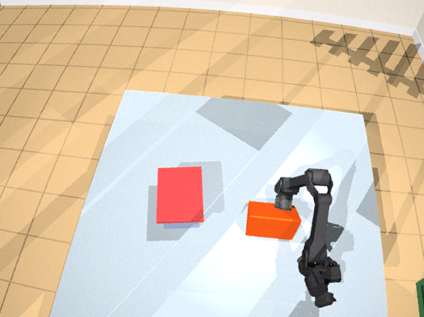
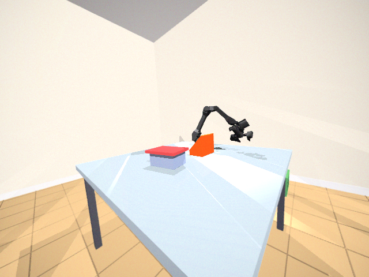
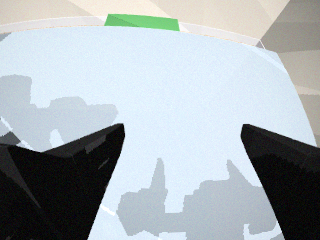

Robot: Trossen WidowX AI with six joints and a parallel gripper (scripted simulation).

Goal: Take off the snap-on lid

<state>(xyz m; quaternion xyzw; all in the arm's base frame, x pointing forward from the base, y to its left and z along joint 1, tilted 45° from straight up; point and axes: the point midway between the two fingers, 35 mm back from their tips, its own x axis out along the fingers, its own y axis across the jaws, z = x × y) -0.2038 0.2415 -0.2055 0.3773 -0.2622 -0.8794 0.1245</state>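
Right now the red lid is 65 cm ahead of my gripper tip, 28 cm to the right of it and 2 cm above it. From my gripper tip the other things lie so: grey-blue storage box 65 cm ahead, 28 cm to the right, 4 cm below.
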